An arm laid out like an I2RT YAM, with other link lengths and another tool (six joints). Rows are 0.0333 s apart.
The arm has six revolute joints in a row. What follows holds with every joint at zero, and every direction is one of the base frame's. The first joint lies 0.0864 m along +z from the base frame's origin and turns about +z. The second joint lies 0.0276 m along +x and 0.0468 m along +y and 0.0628 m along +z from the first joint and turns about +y. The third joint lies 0.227 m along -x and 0.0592 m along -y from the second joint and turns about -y. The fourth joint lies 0.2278 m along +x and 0.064 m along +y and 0.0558 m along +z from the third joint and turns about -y. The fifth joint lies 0.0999 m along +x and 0.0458 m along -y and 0.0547 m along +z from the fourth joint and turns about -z. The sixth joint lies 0.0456 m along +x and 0.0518 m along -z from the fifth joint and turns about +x. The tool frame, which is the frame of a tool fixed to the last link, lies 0.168 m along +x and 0.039 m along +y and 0.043 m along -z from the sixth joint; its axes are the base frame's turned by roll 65.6, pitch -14.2 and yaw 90 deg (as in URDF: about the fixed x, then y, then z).
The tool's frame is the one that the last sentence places.
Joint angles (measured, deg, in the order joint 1, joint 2, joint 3, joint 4, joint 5, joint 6), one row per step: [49.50 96.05 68.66 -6.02 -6.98 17.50]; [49.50 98.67 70.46 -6.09 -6.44 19.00]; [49.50 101.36 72.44 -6.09 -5.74 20.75]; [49.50 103.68 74.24 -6.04 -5.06 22.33]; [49.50 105.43 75.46 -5.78 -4.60 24.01]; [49.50 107.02 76.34 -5.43 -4.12 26.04]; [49.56 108.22 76.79 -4.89 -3.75 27.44]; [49.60 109.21 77.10 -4.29 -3.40 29.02]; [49.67 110.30 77.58 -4.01 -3.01 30.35]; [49.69 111.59 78.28 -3.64 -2.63 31.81]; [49.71 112.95 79.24 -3.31 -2.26 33.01]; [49.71 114.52 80.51 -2.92 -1.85 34.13]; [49.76 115.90 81.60 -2.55 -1.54 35.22]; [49.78 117.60 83.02 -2.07 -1.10 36.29]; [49.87 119.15 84.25 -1.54 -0.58 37.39]
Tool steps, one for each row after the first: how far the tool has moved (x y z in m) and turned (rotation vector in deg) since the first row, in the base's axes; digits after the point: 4 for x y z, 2 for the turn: [0.0059 0.0051 -0.0076 -0.20 1.40 -1.28]; [0.0130 0.0108 -0.0144 -0.21 2.77 -2.84]; [0.0197 0.0159 -0.0196 -0.09 3.86 -4.30]; [0.0247 0.0202 -0.0236 0.31 4.97 -5.63]; [0.0290 0.0238 -0.0284 0.80 6.36 -7.19]; [0.0317 0.0266 -0.0329 1.16 7.26 -8.24]; [0.0344 0.0292 -0.0361 1.72 8.22 -9.39]; [0.0367 0.0314 -0.0405 1.95 9.12 -10.43]; [0.0401 0.0343 -0.0447 2.35 10.04 -11.57]; [0.0441 0.0377 -0.0479 2.75 10.70 -12.54]; [0.0494 0.0419 -0.0505 3.25 11.19 -13.51]; [0.0533 0.0460 -0.0530 3.75 11.71 -14.33]; [0.0589 0.0508 -0.0557 4.33 12.09 -15.26]; [0.0638 0.0553 -0.0583 4.90 12.44 -16.20]
